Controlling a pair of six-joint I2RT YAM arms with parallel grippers.
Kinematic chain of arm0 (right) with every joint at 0, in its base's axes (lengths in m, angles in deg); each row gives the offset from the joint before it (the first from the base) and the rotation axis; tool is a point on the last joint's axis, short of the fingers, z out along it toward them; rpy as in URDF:
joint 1: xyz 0 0 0.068 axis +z
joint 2: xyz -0.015 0.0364 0.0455 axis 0.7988 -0.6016 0
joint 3: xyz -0.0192 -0.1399 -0.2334 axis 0.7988 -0.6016 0
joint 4: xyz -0.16 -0.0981 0.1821 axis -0.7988 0.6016 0
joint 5: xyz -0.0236 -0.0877 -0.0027 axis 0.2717 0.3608 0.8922
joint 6: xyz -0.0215 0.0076 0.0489 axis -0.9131 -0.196 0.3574
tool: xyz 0 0 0 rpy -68.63 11.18 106.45
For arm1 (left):
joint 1: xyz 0 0 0.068 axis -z
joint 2: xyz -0.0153 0.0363 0.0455 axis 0.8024 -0.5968 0
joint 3: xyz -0.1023 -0.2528 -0.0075 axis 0.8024 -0.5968 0
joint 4: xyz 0.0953 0.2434 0.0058 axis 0.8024 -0.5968 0
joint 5: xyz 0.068 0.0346 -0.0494 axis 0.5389 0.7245 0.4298
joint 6: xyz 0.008 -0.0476 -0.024 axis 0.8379 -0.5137 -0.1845
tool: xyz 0 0 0 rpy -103.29 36.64 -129.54
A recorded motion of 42 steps. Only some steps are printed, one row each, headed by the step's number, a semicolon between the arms.
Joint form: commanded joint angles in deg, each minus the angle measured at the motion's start. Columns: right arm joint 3, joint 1, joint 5, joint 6, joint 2, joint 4; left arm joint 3, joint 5, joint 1, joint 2, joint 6, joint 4.
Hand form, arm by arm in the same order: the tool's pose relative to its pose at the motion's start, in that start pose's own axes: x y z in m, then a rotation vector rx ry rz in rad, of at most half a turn. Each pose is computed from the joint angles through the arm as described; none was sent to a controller.
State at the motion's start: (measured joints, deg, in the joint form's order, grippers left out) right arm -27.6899 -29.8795 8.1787 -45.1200 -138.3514 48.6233; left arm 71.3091 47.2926 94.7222 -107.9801 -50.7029 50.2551
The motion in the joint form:
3: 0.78 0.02 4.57 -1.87 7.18 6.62; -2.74 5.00 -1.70 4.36 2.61 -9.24
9: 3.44 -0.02 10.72 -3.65 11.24 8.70; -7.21 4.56 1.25 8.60 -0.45 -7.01
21: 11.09 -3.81 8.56 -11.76 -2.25 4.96; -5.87 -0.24 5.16 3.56 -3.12 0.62
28: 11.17 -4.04 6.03 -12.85 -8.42 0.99; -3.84 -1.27 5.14 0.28 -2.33 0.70
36: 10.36 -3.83 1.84 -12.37 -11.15 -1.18; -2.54 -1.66 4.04 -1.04 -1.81 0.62
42: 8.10 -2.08 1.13 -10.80 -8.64 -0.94; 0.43 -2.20 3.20 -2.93 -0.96 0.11
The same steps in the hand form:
3: 0.0068 0.0071 -0.0224 0.0492 -0.0659 -0.0436; 0.0134 0.0136 -0.0215 -0.1470 0.0191 -0.0392
9: 0.0014 0.0203 -0.0417 0.0892 -0.1903 -0.1059; 0.0358 0.0030 -0.0251 -0.1115 0.0306 -0.0394
21: -0.0453 0.0235 -0.0252 0.1045 -0.1733 -0.1815; 0.0402 -0.0097 0.0049 0.0050 0.0859 -0.0090
28: -0.0539 0.0143 -0.0039 0.0869 -0.1227 -0.1825; 0.0356 -0.0063 0.0166 0.0069 0.1105 -0.0062
36: -0.0525 0.0090 0.0082 0.0348 -0.0639 -0.1676; 0.0275 -0.0025 0.0182 0.0077 0.1024 -0.0112
42: -0.0384 0.0111 0.0078 0.0186 -0.0388 -0.1640; 0.0147 -0.0039 0.0216 0.0183 0.0916 -0.0015

